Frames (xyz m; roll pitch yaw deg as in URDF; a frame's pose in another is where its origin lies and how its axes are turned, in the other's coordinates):
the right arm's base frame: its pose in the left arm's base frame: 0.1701 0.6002 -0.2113 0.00 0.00 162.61
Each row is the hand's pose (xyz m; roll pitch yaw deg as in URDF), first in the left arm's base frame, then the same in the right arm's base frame.
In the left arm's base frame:
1: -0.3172 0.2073 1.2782 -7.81 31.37 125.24
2: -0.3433 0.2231 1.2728 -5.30 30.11 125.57
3: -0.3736 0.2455 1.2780 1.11 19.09 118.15
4: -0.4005 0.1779 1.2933 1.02 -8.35 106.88
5: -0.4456 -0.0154 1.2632 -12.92 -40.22 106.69
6: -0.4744 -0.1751 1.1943 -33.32 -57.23 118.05
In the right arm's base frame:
1: 0.3476 0.5206 1.4895 -7.81 31.37 -37.37
2: 0.3772 0.5133 1.4841 -5.30 30.11 -37.04
3: 0.4128 0.5010 1.4893 1.11 19.09 -44.46
4: 0.4183 0.5735 1.5046 1.02 -8.35 -55.73
5: 0.4036 0.7715 1.4745 -12.92 -40.22 -55.92
6: 0.3833 0.9325 1.4056 -33.32 -57.23 -44.56

